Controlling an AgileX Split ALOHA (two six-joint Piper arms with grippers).
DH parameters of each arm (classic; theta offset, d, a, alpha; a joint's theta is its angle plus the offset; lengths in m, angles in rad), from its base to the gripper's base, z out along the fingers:
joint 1: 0 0.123 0 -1.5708
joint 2: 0.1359 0 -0.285 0
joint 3: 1.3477 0 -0.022 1.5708
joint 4: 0 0.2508 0 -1.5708
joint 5: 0 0 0.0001 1.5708
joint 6: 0 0.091 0 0
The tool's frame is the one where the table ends.
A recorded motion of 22 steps. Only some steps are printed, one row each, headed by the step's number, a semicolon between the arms.
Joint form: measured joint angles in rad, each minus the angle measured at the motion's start. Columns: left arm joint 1, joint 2, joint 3, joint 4, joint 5, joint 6; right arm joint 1, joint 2, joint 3, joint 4, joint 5, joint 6.
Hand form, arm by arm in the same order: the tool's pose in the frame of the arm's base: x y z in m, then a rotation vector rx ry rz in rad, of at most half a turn. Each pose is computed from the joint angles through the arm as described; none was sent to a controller.
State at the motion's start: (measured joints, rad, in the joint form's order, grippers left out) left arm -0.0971 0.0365 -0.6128 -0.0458 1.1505 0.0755; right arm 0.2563 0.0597 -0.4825 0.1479 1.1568 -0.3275
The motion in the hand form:
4: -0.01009 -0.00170 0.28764 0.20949 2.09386 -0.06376; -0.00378 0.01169 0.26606 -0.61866 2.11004 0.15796
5: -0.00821 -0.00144 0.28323 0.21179 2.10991 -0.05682; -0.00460 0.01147 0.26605 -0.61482 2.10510 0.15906
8: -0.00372 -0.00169 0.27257 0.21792 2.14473 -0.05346; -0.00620 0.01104 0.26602 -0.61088 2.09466 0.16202
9: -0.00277 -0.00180 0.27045 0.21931 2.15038 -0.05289; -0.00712 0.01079 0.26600 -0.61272 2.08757 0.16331
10: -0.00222 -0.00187 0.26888 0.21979 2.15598 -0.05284; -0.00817 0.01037 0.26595 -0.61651 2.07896 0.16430
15: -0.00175 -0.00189 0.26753 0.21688 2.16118 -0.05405; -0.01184 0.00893 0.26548 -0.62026 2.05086 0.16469
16: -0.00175 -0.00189 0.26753 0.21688 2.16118 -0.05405; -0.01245 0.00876 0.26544 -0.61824 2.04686 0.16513
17: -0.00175 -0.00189 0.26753 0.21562 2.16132 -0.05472; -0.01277 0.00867 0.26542 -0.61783 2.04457 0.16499
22: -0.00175 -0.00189 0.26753 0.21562 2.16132 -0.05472; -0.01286 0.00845 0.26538 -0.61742 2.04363 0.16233
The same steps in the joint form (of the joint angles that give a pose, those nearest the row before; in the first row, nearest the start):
4: -0.0192 0.0000 0.0517 0.0113 -0.0053 0.0039; 0.0028 -0.0103 0.0000 0.0000 -0.0022 0.0248
5: -0.0200 0.0000 0.0678 0.0170 -0.0053 0.0047; 0.0028 -0.0162 0.0000 -0.0001 -0.0022 0.0274
8: -0.0224 0.0000 0.1079 0.0202 -0.0101 0.0057; 0.0051 -0.0276 0.0000 0.0000 -0.0022 0.0315
9: -0.0224 0.0000 0.1162 0.0202 -0.0127 0.0066; 0.0079 -0.0340 0.0000 0.0001 -0.0021 0.0314
10: -0.0224 0.0000 0.1219 0.0201 -0.0127 0.0067; 0.0130 -0.0415 0.0000 -0.0012 -0.0021 0.0315
15: -0.0224 0.0000 0.1267 0.0206 -0.0127 0.0036; 0.0230 -0.0689 0.0009 -0.0051 -0.0021 0.0326
16: -0.0224 0.0000 0.1267 0.0206 -0.0127 0.0036; 0.0230 -0.0734 0.0009 -0.0051 -0.0021 0.0337
17: -0.0224 0.0000 0.1267 0.0206 -0.0127 0.0024; 0.0230 -0.0757 0.0009 -0.0051 -0.0021 0.0336
22: -0.0224 0.0000 0.1267 0.0206 -0.0127 0.0024; 0.0231 -0.0769 0.0009 -0.0073 -0.0022 0.0337

